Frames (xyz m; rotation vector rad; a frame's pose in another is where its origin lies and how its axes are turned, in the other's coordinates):
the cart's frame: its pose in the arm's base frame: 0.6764 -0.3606 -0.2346 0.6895 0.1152 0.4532
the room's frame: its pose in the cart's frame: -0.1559 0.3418 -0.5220 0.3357 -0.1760 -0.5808
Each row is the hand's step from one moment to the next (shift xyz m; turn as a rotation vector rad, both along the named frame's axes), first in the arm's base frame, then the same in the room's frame.
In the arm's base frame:
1: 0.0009 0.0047 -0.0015 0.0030 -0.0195 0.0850
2: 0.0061 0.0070 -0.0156 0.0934 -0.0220 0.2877
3: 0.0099 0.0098 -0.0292 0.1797 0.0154 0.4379
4: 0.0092 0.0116 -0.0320 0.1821 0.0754 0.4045
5: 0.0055 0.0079 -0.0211 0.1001 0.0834 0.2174
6: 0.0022 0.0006 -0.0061 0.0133 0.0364 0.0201
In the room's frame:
1: 0.0010 0.0016 -0.0047 -0.0188 0.0580 0.0624
2: 0.0096 -0.0071 -0.0137 0.0136 0.2417 0.1826
3: 0.0168 -0.0154 -0.0230 0.0539 0.4042 0.2408
4: 0.0168 -0.0169 -0.0260 0.0615 0.4109 0.1728
5: 0.0105 -0.0111 -0.0174 0.0326 0.2447 0.0572
6: 0.0037 -0.0040 -0.0036 0.0052 0.0393 -0.0183

